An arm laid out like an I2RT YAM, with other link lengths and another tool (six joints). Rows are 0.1 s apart.
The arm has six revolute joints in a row. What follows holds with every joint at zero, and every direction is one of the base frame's. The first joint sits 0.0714 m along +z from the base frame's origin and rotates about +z. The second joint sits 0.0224 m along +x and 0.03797 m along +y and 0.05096 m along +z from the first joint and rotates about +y. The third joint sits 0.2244 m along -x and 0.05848 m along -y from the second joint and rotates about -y. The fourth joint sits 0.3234 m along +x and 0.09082 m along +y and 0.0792 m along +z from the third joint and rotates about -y. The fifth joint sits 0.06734 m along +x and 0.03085 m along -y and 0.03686 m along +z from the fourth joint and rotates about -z. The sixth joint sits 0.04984 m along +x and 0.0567 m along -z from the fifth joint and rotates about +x. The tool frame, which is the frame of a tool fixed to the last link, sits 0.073 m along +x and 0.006 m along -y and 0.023 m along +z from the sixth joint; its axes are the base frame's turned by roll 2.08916, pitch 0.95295 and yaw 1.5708 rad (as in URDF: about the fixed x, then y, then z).
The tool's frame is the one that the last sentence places.
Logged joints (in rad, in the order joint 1, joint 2, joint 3, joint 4, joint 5, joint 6), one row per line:
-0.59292, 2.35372, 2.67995, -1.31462, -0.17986, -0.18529
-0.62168, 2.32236, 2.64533, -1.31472, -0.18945, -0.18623
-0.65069, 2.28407, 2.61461, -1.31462, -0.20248, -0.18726
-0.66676, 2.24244, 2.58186, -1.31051, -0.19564, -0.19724
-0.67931, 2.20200, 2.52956, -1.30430, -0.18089, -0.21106
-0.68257, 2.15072, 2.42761, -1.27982, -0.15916, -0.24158
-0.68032, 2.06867, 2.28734, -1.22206, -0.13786, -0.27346
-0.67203, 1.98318, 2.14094, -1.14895, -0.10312, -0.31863
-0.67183, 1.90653, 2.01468, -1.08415, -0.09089, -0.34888
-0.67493, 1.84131, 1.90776, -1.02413, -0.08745, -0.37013
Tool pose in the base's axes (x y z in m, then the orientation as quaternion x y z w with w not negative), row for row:
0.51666, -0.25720, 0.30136, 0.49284, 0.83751, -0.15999, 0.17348
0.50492, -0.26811, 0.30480, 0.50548, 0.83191, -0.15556, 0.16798
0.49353, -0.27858, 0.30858, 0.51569, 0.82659, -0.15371, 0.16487
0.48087, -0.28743, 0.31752, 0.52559, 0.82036, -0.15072, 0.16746
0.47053, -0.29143, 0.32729, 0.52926, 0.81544, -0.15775, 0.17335
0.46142, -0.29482, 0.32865, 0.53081, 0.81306, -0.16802, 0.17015
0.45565, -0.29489, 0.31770, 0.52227, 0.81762, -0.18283, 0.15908
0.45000, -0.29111, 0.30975, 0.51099, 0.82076, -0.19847, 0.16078
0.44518, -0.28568, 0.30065, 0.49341, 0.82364, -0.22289, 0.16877
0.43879, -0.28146, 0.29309, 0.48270, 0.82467, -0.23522, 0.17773
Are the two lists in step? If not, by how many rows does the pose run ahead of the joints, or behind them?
The pose runs 1 row behind the joints: the pose in row i belongs to the joints in row i - 1.
